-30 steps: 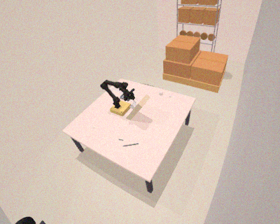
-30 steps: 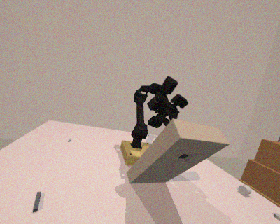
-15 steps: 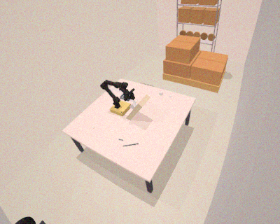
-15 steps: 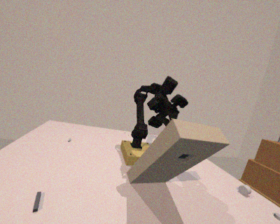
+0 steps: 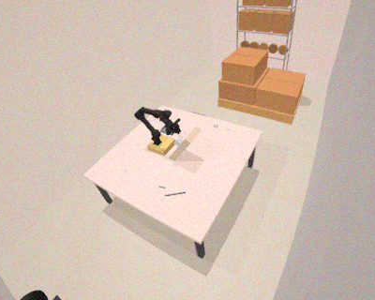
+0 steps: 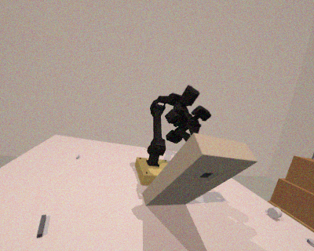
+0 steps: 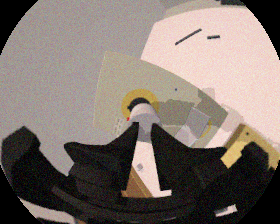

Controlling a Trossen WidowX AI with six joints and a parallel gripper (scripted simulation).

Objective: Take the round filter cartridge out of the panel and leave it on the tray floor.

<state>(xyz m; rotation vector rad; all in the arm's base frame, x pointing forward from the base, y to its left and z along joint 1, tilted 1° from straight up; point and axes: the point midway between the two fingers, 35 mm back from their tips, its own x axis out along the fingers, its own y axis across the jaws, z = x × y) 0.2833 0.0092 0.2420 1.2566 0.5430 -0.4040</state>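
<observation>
My gripper tip is now 20 mm short of the beige service panel and 110 mm above it. Round my gripper tip: grey round filter cartridge: 10 mm ahead, 10 mm below; then grey tray: 370 mm behind, 270 mm to the left, 270 mm below; then dark bar: 30 mm ahead, 390 mm to the right, 270 mm below.
</observation>
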